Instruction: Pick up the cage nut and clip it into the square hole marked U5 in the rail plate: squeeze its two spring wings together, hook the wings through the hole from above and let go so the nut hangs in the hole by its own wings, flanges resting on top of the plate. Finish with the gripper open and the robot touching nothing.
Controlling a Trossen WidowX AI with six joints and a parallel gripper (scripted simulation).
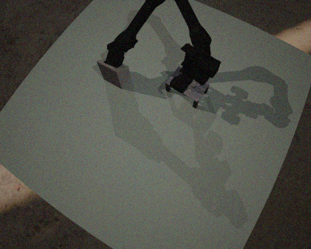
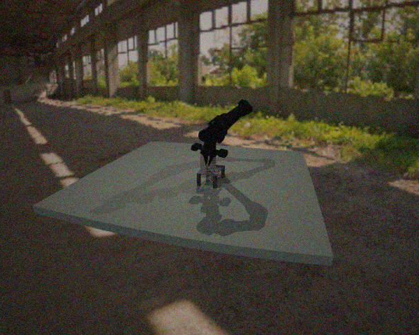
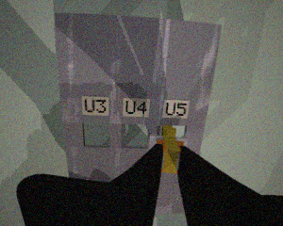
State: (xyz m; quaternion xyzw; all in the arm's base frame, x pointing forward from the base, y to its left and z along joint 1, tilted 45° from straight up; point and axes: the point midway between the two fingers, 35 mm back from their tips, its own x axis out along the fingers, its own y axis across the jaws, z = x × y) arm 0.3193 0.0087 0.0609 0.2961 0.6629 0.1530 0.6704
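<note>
Now: the cage nut 1 cm below my gripper tip.
</note>
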